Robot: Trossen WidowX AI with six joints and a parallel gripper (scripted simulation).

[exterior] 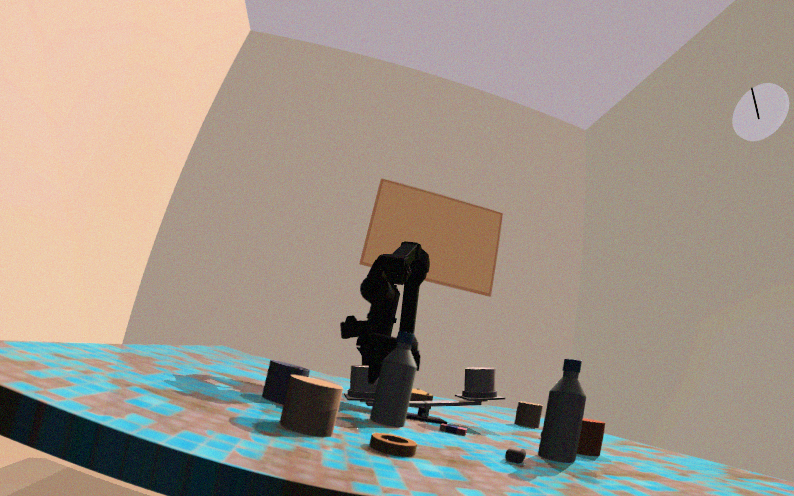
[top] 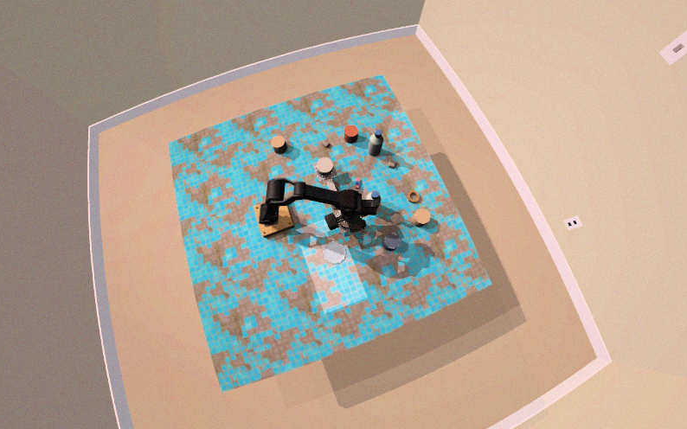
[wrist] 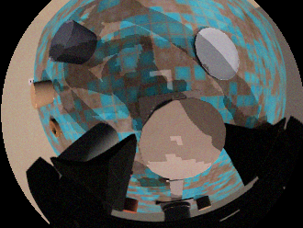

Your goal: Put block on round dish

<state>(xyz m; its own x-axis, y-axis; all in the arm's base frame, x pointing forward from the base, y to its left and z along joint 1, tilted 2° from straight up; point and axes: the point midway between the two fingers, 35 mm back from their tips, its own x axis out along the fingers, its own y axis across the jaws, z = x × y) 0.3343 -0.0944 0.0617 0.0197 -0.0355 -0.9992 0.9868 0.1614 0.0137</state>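
The round grey dish is 120 mm to the right of my gripper tip, 90 mm behind it and 60 mm below it. The rest, counted from my gripper tip: small grey block (20 mm below); dark blue cylinder (150 mm ahead, 130 mm to the right, 20 mm below); small balance (130 mm to the left, 20 mm below, 20 mm behind).
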